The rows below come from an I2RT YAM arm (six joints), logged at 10 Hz.
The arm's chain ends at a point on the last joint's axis. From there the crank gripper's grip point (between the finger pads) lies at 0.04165 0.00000 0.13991 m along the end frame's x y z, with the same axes.
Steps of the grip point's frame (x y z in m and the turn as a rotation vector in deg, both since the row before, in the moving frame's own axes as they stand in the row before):
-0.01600 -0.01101 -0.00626 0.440 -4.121 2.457
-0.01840 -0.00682 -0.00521 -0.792 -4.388 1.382
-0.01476 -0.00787 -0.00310 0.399 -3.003 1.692
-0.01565 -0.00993 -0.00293 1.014 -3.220 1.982
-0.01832 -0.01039 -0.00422 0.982 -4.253 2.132
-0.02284 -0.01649 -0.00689 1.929 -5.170 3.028
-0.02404 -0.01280 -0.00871 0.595 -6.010 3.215
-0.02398 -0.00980 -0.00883 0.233 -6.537 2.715
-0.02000 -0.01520 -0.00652 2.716 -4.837 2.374
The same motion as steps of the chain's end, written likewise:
-0.00583 -0.01149 -0.00889 0.440 -4.121 2.457
-0.00754 -0.00965 -0.00797 -0.792 -4.388 1.382
-0.00737 -0.00801 -0.00509 0.399 -3.003 1.692
-0.00775 -0.00874 -0.00504 1.014 -3.220 1.982
-0.00785 -0.00932 -0.00692 0.982 -4.253 2.132
-0.01014 -0.01359 -0.01003 1.929 -5.170 3.028
-0.00915 -0.01325 -0.01230 0.595 -6.010 3.215
-0.00775 -0.01081 -0.01266 0.233 -6.537 2.715
-0.00816 -0.00997 -0.00942 2.716 -4.837 2.374

